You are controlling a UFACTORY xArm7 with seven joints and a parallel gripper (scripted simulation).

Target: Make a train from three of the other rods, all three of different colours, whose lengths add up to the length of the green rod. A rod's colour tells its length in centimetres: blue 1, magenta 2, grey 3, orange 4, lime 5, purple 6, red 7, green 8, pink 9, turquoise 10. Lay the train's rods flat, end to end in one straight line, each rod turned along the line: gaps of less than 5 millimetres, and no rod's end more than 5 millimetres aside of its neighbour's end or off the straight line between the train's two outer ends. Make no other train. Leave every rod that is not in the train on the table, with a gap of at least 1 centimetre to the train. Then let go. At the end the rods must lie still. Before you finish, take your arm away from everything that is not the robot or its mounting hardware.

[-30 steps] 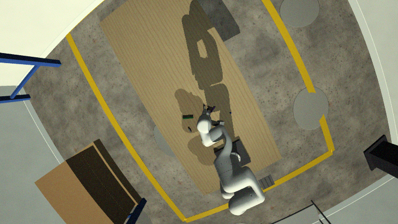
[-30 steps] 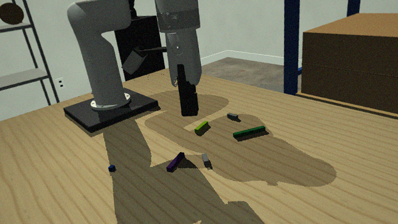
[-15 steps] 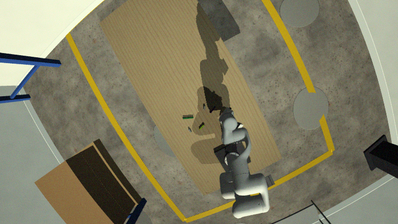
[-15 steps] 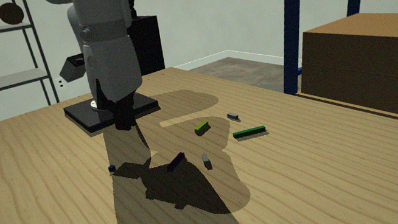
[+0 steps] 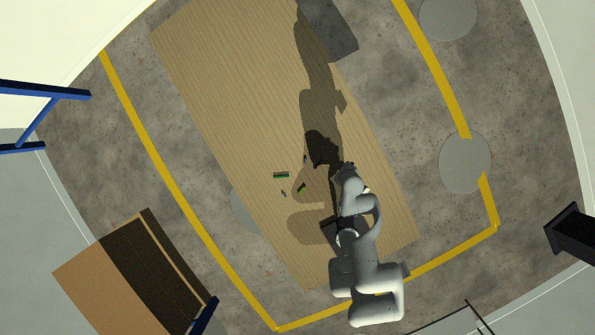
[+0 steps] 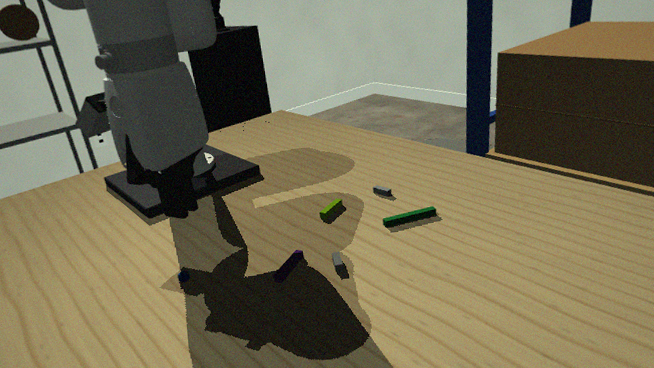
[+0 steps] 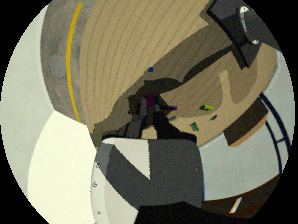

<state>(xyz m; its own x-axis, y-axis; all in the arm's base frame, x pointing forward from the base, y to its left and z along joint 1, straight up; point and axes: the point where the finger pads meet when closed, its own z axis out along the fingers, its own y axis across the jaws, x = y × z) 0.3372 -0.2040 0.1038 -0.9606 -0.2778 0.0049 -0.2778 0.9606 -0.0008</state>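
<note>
The blue rod is 12 cm below my hand, 2 cm behind it and 1 cm to the right of it. Also, from my hand: lime rod 23 cm to the left, 12 cm below, 2 cm ahead; then magenta rod 2 cm below, 1 cm behind; then purple rod 12 cm below, 8 cm to the left, 8 cm ahead.
</note>
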